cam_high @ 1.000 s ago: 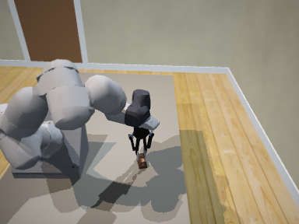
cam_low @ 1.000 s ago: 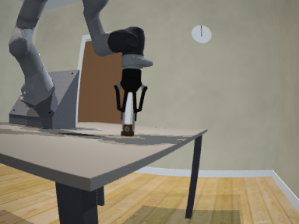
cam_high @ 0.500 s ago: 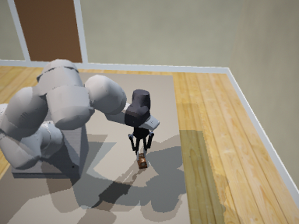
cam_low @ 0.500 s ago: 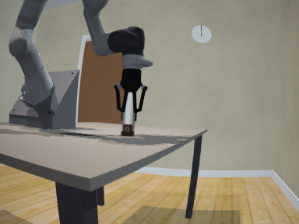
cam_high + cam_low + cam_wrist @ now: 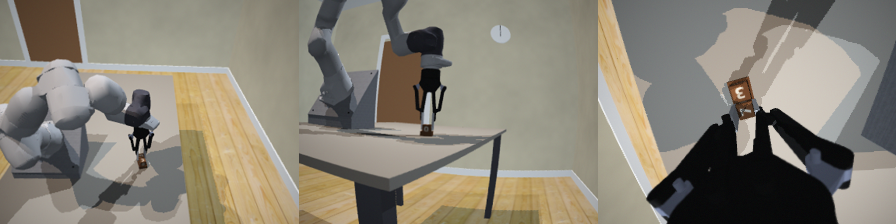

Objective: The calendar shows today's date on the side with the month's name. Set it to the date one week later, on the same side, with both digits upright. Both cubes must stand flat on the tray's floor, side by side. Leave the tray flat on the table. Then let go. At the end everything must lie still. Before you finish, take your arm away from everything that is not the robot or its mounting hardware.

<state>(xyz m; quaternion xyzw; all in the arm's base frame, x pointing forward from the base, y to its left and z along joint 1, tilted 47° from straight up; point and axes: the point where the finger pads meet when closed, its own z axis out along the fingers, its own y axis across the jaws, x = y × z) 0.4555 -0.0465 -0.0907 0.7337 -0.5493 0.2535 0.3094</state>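
Right now my hand is 40 mm above the brown tray and 20 mm to the left of it.
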